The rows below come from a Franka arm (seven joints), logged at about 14 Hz.
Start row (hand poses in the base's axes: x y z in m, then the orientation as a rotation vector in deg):
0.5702 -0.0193 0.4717 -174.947 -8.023 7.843
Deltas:
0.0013 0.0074 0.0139 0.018 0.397 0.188
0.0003 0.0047 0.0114 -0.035 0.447 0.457
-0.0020 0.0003 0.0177 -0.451 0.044 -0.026
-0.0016 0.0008 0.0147 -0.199 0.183 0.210
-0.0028 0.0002 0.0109 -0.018 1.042 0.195
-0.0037 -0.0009 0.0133 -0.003 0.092 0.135
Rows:
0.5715 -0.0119 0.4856 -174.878 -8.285 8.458
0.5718 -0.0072 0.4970 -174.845 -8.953 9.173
0.5698 -0.0069 0.5147 -175.289 -8.896 9.296
0.5682 -0.0061 0.5294 -175.457 -9.201 9.614
0.5654 -0.0059 0.5403 -175.323 -9.440 11.219
0.5617 -0.0068 0.5536 -175.309 -9.642 11.368

